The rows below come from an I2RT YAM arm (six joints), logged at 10 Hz.
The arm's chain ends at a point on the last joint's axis. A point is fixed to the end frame.
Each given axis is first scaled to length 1.
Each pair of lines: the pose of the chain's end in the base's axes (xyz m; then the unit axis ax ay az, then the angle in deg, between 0 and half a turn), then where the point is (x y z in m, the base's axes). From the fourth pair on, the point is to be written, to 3 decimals.
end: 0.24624, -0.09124, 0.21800, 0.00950, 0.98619, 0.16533, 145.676
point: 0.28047 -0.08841 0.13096
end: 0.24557, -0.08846, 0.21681, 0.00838, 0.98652, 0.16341, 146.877
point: 0.27799 -0.08584 0.12907
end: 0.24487, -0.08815, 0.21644, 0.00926, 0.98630, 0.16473, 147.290
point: 0.27666 -0.08525 0.12848
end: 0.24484, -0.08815, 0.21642, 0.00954, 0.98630, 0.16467, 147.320
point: 0.277 -0.085 0.128
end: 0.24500, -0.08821, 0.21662, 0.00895, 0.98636, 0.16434, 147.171
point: 0.277 -0.085 0.129
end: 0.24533, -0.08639, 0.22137, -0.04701, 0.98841, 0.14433, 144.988
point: 0.282 -0.087 0.135
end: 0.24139, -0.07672, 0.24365, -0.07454, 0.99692, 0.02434, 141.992
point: 0.283 -0.097 0.162
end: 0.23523, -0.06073, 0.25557, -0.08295, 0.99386, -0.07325, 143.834
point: 0.274 -0.098 0.179
